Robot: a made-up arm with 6 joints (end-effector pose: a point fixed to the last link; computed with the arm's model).
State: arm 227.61 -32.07 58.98 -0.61 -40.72 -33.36
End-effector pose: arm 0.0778 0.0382 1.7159 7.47 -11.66 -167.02
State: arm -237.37 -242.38 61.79 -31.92 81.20 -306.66
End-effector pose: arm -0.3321 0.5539 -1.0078 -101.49 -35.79 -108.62
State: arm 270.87 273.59 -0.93 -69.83 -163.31 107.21
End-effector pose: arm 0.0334 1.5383 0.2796 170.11 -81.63 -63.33
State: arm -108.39 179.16 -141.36 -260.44 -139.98 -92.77
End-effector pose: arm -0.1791 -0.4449 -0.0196 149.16 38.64 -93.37
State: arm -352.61 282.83 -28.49 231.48 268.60 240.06
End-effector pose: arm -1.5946 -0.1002 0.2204 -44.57 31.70 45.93
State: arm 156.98 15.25 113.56 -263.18 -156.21 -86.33
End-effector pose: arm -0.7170 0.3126 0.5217 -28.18 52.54 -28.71
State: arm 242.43 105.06 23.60 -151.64 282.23 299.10
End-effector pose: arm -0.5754 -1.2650 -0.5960 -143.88 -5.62 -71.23
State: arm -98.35 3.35 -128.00 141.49 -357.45 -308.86
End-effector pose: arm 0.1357 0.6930 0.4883 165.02 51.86 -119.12
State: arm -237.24 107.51 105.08 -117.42 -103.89 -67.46
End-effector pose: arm -0.2607 0.1957 -0.6890 -49.41 47.08 170.88
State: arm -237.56 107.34 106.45 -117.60 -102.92 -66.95
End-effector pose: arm -0.2523 0.1852 -0.6779 -48.81 48.43 171.85
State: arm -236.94 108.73 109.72 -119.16 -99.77 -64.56
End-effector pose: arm -0.2202 0.1307 -0.6577 -44.04 53.11 -179.90
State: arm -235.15 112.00 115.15 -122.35 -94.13 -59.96
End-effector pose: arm -0.1592 0.0334 -0.6154 -29.85 59.49 -158.61
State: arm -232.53 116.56 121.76 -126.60 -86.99 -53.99
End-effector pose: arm -0.0797 -0.0730 -0.5431 -5.26 61.24 -124.50
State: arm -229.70 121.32 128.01 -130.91 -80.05 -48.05
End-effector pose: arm -0.0038 -0.1535 -0.4544 14.01 56.00 -95.34
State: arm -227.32 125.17 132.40 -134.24 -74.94 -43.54
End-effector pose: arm 0.0499 -0.1974 -0.3810 21.90 49.55 -79.51
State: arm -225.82 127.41 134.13 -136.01 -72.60 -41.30
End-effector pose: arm 0.0771 -0.2148 -0.3474 24.02 45.95 -73.11
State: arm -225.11 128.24 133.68 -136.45 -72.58 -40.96
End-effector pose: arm 0.0856 -0.2189 -0.3505 24.02 45.29 -72.11
